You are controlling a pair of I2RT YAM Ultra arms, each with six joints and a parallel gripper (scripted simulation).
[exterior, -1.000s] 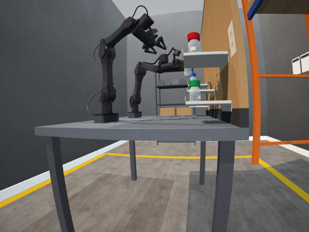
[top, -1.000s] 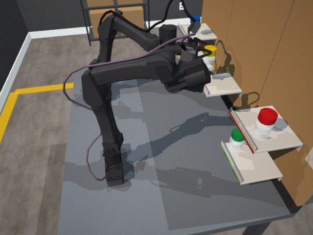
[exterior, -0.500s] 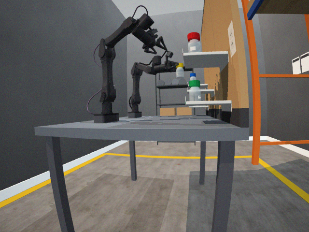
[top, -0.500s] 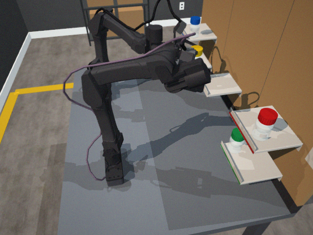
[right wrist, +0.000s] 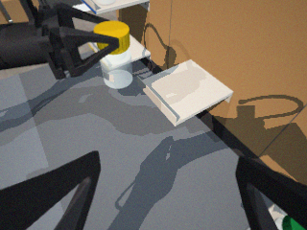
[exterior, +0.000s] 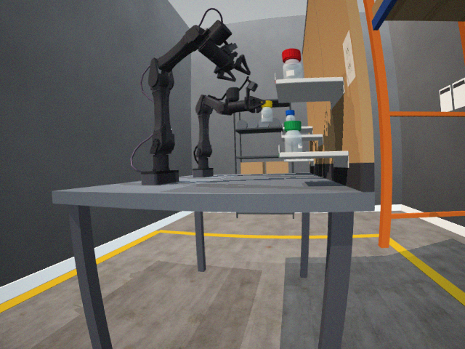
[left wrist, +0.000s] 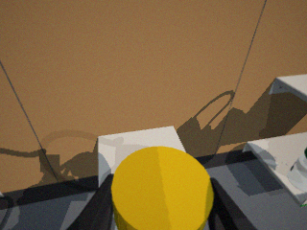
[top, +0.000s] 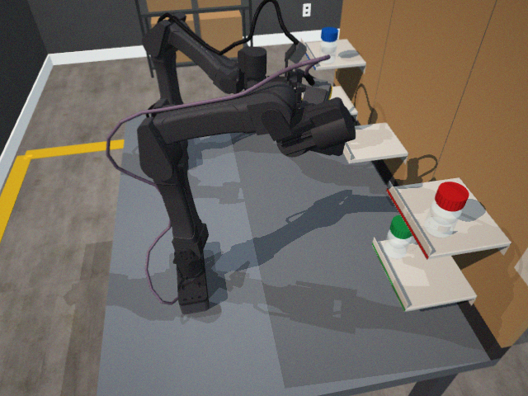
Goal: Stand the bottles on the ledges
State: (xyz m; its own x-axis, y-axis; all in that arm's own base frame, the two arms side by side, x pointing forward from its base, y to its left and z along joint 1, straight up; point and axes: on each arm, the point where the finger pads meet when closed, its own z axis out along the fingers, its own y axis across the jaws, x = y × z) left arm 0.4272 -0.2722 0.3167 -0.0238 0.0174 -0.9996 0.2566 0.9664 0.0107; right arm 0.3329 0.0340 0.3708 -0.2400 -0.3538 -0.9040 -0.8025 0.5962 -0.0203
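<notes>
My left hand is 310 mm to the right of the blue-capped bottle, 130 mm short of it and 30 mm above it. From my left hand the other things lie so: green-capped bottle (370 mm to the right, 220 mm below, 100 mm ahead); then brown wall (260 mm ahead, 90 mm above, 50 mm to the right); then yellow-capped bottle (50 mm below).
</notes>
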